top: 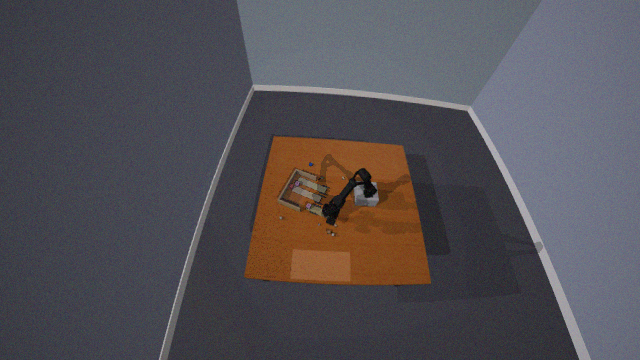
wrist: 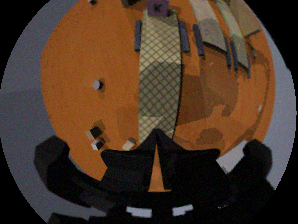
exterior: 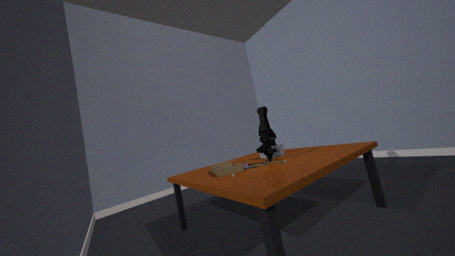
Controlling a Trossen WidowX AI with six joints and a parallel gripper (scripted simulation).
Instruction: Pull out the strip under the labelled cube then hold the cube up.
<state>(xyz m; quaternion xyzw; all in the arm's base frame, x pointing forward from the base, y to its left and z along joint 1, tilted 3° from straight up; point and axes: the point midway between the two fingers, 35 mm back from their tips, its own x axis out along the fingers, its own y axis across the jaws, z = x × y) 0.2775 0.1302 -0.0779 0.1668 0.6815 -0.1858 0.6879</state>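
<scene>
Now: the pale strip 80 mm ahead of my gripper tip and 50 mm to the right of it.
</scene>
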